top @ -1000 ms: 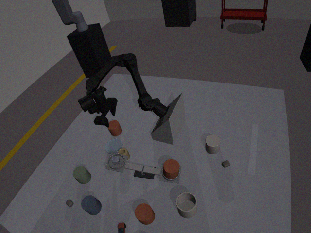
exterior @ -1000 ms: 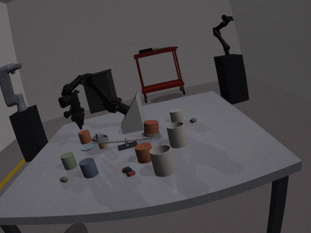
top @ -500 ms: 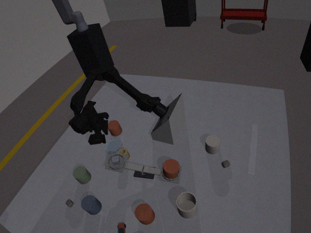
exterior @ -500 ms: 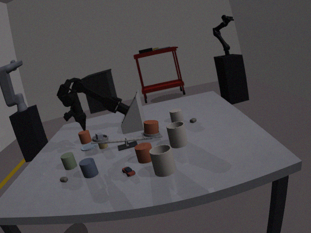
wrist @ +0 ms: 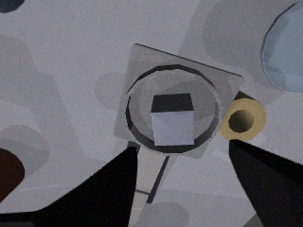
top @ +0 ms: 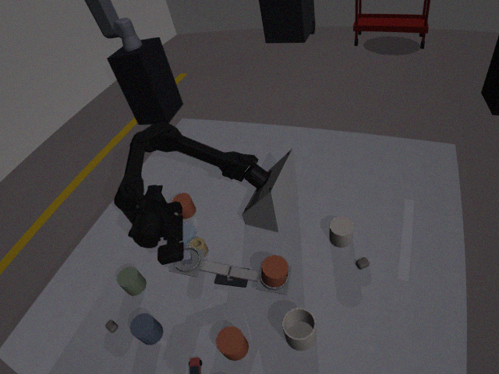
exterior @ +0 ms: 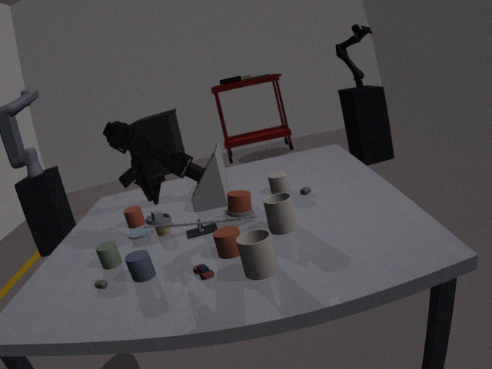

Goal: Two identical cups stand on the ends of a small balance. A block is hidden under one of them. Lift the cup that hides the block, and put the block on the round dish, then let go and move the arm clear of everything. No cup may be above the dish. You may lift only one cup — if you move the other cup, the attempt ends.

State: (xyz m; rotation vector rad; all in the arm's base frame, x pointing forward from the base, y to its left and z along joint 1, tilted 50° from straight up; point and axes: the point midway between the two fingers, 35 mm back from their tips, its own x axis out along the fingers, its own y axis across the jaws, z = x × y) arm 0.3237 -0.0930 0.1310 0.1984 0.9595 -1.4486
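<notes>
Right now the grey block is 5 cm below my gripper tip. Also, from my gripper tip: pale blue round dish: 12 cm behind, 10 cm to the right, 13 cm below; blue cup: 24 cm ahead, 5 cm to the right, 10 cm below; yellowish ring: 7 cm behind, 1 cm to the right, 11 cm below.
</notes>
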